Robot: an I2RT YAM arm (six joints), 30 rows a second.
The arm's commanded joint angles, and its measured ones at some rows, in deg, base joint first. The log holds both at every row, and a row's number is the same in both.
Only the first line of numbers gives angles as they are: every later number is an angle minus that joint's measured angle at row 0.
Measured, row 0:
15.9, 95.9, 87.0, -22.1, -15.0, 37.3
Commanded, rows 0 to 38:
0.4, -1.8, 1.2, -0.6, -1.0, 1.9
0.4, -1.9, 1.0, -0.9, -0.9, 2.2
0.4, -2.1, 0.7, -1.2, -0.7, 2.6
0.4, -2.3, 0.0, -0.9, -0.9, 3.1
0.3, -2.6, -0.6, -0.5, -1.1, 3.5
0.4, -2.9, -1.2, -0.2, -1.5, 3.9
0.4, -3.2, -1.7, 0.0, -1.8, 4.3
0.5, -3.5, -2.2, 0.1, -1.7, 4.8
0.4, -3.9, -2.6, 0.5, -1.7, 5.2
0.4, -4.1, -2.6, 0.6, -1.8, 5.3
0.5, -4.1, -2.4, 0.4, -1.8, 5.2
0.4, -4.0, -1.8, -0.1, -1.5, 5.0
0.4, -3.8, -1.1, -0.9, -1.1, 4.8
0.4, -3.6, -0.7, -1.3, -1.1, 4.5
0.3, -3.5, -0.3, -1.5, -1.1, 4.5
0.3, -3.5, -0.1, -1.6, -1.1, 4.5
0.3, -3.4, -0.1, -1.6, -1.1, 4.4
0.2, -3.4, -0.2, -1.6, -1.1, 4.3
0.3, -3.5, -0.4, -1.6, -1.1, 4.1
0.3, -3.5, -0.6, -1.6, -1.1, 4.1
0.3, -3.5, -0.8, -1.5, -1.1, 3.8
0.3, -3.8, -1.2, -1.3, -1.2, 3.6
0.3, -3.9, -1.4, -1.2, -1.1, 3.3
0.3, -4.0, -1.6, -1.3, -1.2, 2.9
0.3, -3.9, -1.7, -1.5, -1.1, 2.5
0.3, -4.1, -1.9, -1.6, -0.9, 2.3
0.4, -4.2, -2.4, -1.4, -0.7, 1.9
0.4, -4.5, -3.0, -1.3, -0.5, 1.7
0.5, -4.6, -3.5, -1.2, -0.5, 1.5
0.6, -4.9, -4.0, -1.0, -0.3, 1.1
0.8, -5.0, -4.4, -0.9, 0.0, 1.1
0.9, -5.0, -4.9, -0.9, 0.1, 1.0
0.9, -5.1, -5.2, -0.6, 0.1, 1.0
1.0, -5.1, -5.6, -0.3, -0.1, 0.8
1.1, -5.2, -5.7, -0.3, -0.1, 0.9
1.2, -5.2, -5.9, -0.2, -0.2, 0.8
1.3, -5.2, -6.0, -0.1, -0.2, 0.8
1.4, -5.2, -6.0, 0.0, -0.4, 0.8
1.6, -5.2, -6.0, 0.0, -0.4, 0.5
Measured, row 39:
0.9, -3.0, -6.1, -1.1, -0.3, 1.3
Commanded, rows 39 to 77:
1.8, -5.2, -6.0, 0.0, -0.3, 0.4
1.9, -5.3, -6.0, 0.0, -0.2, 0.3
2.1, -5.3, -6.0, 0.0, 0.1, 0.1
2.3, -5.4, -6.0, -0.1, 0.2, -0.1
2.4, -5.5, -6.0, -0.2, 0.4, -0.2
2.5, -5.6, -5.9, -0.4, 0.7, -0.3
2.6, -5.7, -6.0, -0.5, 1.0, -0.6
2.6, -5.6, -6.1, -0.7, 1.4, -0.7
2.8, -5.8, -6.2, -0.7, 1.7, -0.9
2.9, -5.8, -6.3, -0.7, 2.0, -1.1
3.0, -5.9, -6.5, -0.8, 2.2, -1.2
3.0, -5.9, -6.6, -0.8, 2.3, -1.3
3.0, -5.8, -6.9, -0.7, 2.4, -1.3
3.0, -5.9, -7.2, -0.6, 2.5, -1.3
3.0, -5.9, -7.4, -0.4, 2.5, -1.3
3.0, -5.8, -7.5, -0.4, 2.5, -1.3
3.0, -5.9, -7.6, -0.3, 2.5, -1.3
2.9, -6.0, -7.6, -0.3, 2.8, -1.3
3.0, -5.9, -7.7, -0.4, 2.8, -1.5
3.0, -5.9, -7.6, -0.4, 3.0, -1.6
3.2, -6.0, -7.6, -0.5, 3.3, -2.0
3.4, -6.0, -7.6, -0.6, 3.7, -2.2
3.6, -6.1, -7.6, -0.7, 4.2, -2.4
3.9, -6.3, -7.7, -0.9, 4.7, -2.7
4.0, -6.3, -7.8, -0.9, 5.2, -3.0
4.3, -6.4, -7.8, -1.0, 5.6, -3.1
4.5, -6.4, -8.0, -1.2, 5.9, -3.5
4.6, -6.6, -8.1, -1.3, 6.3, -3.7
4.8, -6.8, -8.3, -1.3, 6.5, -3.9
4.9, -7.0, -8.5, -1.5, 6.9, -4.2
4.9, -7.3, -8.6, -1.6, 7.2, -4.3
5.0, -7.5, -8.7, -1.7, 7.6, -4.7
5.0, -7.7, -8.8, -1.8, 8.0, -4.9
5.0, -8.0, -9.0, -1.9, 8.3, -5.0
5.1, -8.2, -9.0, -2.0, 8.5, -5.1
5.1, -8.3, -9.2, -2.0, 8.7, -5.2
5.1, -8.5, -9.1, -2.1, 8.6, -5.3
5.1, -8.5, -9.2, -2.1, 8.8, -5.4
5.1, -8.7, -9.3, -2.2, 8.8, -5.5
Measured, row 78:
4.7, -6.2, -9.0, -1.6, 7.7, -4.5
